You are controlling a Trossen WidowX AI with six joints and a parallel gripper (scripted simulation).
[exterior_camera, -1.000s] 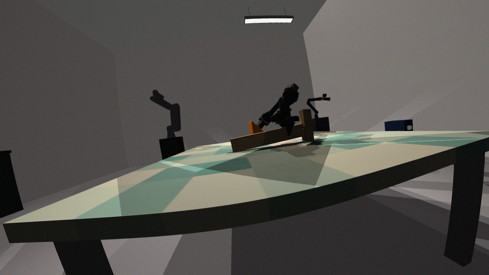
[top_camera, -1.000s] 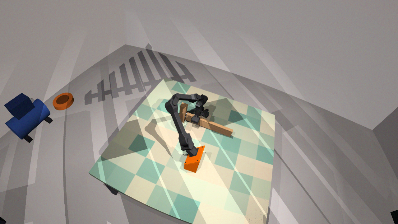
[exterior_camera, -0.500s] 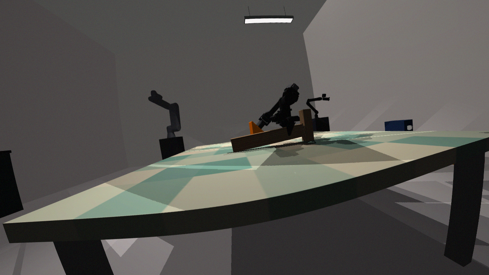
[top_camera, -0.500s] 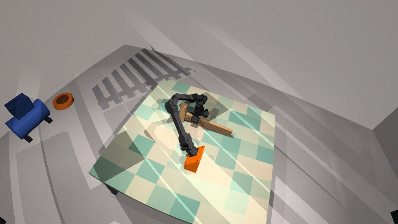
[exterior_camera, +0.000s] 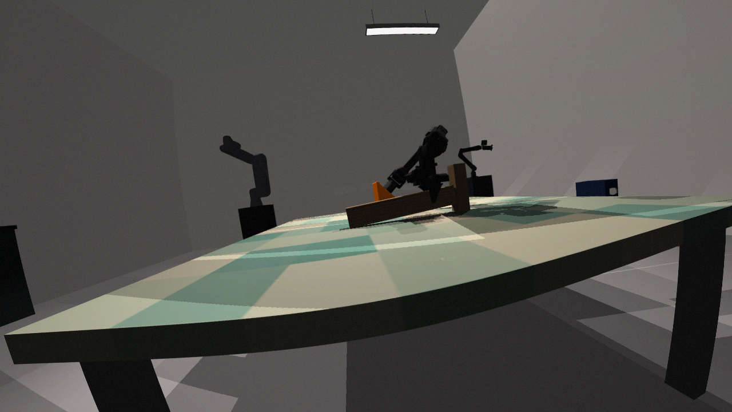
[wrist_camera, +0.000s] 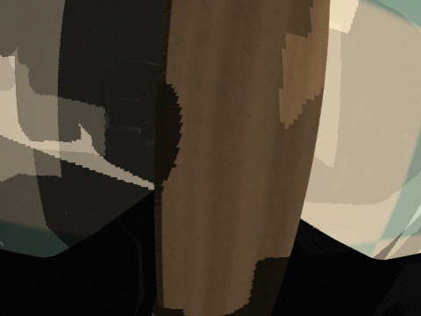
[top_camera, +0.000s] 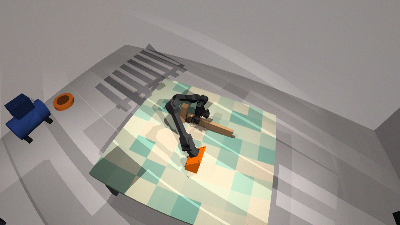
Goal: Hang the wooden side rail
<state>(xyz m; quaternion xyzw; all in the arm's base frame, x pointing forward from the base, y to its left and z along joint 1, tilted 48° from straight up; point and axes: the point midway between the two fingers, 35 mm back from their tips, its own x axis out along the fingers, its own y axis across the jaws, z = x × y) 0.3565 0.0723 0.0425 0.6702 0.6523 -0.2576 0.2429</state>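
The headboard post lies 120 mm to the left of my gripper tip and 40 mm above it.
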